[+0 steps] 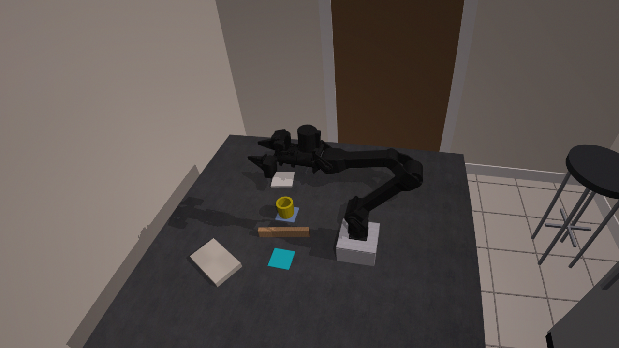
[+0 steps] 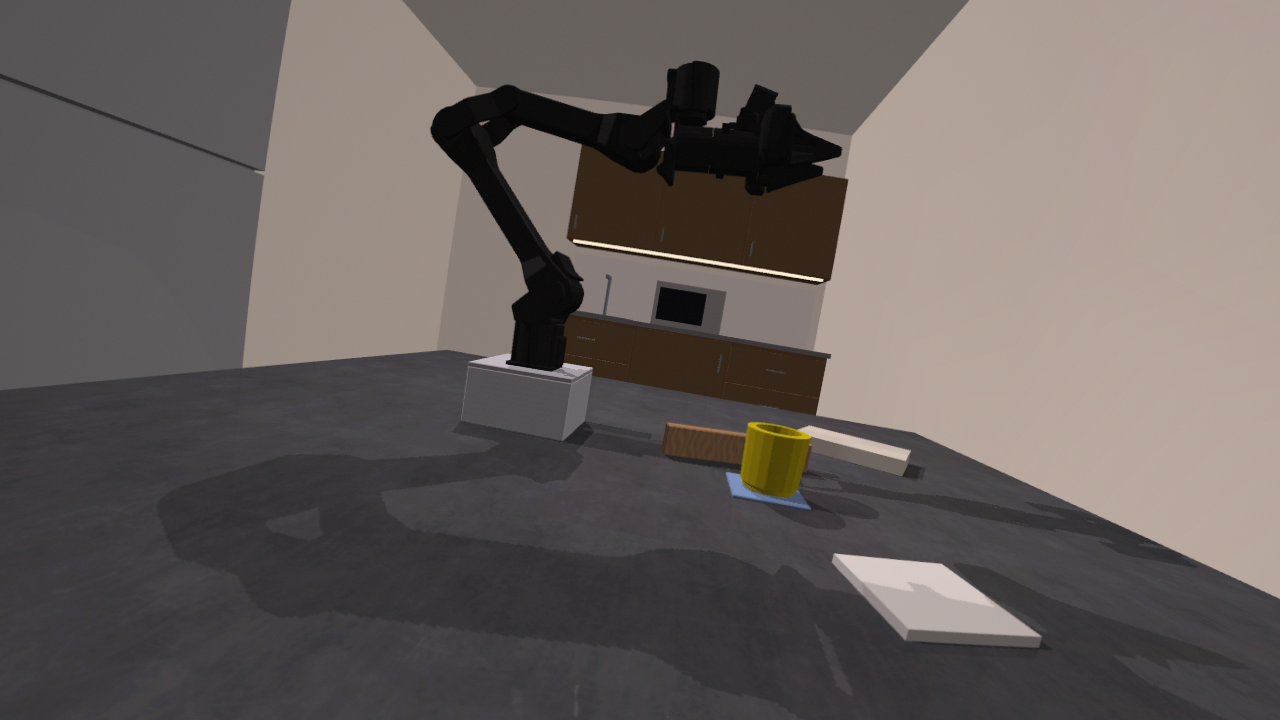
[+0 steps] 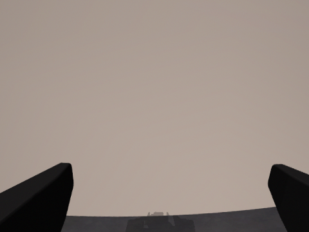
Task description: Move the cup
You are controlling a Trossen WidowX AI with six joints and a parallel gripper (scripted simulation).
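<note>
Now: the yellow cup 38 cm below my gripper tip, 10 cm to the right of it and 3 cm behind it. From my gripper tip the other things lie so: pale blue pad: 42 cm below, 10 cm to the right, 3 cm behind; then wooden bar: 40 cm below, 5 cm behind, 1 cm to the left; then teal pad: 42 cm below, 12 cm to the left, 7 cm behind.
</note>
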